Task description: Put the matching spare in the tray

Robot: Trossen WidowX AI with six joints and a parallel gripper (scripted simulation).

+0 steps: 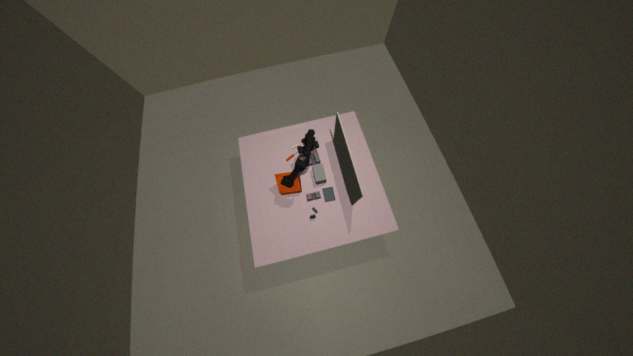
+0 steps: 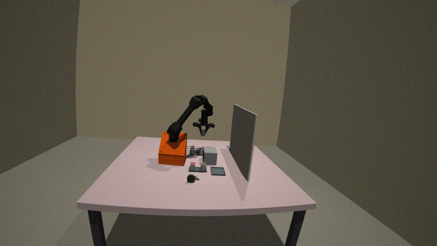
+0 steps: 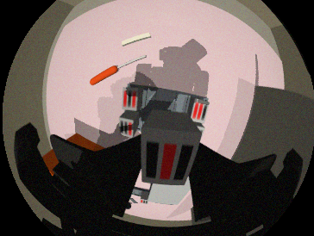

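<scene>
Now: gripper tip 400 mm to the left of the flat grey tray, 170 mm above it and 110 mm short of it. Also, from my gripper tip: tall grey panel: 290 mm ahead, 190 mm to the right, 50 mm above; mounted unit: 190 mm to the right, 120 mm below, 60 mm ahead.
</scene>
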